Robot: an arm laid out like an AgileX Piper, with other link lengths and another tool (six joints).
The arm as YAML. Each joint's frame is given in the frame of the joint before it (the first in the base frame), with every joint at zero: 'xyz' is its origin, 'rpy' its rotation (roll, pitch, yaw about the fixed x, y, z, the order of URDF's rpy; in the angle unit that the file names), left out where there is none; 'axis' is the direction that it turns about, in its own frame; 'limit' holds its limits. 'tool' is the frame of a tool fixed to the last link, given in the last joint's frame.
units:
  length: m
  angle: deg
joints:
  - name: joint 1
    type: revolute
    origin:
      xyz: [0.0, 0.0, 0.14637]
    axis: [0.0, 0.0, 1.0]
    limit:
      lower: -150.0
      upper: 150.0
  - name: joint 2
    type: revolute
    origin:
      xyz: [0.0, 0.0, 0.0]
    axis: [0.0, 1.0, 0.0]
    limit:
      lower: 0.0
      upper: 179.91
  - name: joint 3
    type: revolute
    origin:
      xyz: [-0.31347, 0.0, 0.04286]
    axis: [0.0, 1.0, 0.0]
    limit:
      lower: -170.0
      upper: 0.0
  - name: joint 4
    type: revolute
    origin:
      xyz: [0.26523, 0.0, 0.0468]
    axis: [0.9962, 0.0, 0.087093]
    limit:
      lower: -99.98
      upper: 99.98
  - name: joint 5
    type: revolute
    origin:
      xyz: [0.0, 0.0, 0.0]
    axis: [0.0, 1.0, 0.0]
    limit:
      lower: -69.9
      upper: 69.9
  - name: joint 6
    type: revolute
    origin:
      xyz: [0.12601, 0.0, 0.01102]
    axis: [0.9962, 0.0, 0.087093]
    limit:
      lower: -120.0
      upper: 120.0
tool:
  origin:
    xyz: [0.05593, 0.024, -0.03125]
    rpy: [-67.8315, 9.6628, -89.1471]
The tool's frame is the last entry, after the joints.
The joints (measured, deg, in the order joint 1, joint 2, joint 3, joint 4, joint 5, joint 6), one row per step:
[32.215 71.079 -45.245 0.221 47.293 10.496]
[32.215 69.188 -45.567 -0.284 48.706 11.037]
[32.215 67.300 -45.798 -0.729 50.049 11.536]
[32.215 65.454 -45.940 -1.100 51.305 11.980]
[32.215 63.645 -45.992 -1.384 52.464 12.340]
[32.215 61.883 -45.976 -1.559 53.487 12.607]
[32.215 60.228 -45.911 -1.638 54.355 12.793]
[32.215 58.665 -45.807 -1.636 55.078 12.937]
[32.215 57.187 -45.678 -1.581 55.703 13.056]
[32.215 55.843 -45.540 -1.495 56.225 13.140]
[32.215 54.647 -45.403 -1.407 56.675 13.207]
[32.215 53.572 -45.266 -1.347 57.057 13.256]
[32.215 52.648 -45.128 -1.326 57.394 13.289]
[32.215 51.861 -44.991 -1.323 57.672 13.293]
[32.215 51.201 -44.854 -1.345 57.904 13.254]
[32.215 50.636 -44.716 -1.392 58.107 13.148]
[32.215 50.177 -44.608 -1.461 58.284 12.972]
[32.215 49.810 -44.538 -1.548 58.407 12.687]
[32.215 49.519 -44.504 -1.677 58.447 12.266]
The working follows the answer.
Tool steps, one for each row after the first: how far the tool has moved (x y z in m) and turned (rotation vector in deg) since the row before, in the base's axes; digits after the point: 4 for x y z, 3 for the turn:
[-0.0036 -0.0035 0.0083 0.198 -0.821 -0.331]
[-0.0040 -0.0037 0.0077 0.219 -0.783 -0.336]
[-0.0044 -0.0037 0.0069 0.238 -0.722 -0.326]
[-0.0046 -0.0037 0.0061 0.266 -0.670 -0.285]
[-0.0047 -0.0035 0.0055 0.335 -0.650 -0.231]
[-0.0046 -0.0031 0.0048 0.387 -0.615 -0.177]
[-0.0044 -0.0027 0.0042 0.448 -0.592 -0.149]
[-0.0043 -0.0025 0.0037 0.478 -0.558 -0.130]
[-0.0039 -0.0022 0.0032 0.470 -0.514 -0.097]
[-0.0036 -0.0019 0.0027 0.426 -0.453 -0.077]
[-0.0032 -0.0018 0.0023 0.367 -0.427 -0.056]
[-0.0028 -0.0017 0.0017 0.271 -0.361 -0.038]
[-0.0024 -0.0015 0.0013 0.202 -0.312 -0.010]
[-0.0020 -0.0014 0.0009 0.119 -0.268 0.029]
[-0.0017 -0.0013 0.0006 0.032 -0.242 0.087]
[-0.0014 -0.0012 0.0004 -0.044 -0.229 0.147]
[-0.0010 -0.0011 0.0004 -0.109 -0.267 0.241]
[-0.0005 -0.0011 0.0004 -0.185 -0.361 0.358]

Tool pose at each row, in the base's axes (x y z in m, rotation vector in deg; rounded; the steps above come from the unrounded poses):
[0.1834 0.1519 0.2053 -111.080 92.076 -23.043]
[0.1798 0.1484 0.2136 -110.285 91.878 -23.747]
[0.1758 0.1447 0.2213 -109.488 91.705 -24.395]
[0.1714 0.1410 0.2282 -108.714 91.556 -24.965]
[0.1668 0.1373 0.2343 -107.975 91.394 -25.443]
[0.1620 0.1338 0.2398 -107.232 91.185 -25.817]
[0.1574 0.1307 0.2446 -106.507 90.939 -26.088]
[0.1530 0.1280 0.2488 -105.769 90.676 -26.273]
[0.1487 0.1255 0.2526 -105.040 90.414 -26.391]
[0.1448 0.1234 0.2558 -104.362 90.147 -26.463]
[0.1412 0.1215 0.2585 -103.762 89.903 -26.512]
[0.1380 0.1197 0.2607 -103.235 89.657 -26.578]
[0.1353 0.1180 0.2625 -102.827 89.440 -26.663]
[0.1329 0.1165 0.2638 -102.513 89.231 -26.753]
[0.1309 0.1152 0.2647 -102.312 89.018 -26.859]
[0.1291 0.1138 0.2653 -102.229 88.768 -26.989]
[0.1277 0.1126 0.2657 -102.252 88.471 -27.145]
[0.1267 0.1115 0.2661 -102.370 88.058 -27.341]
[0.1262 0.1104 0.2665 -102.579 87.470 -27.621]

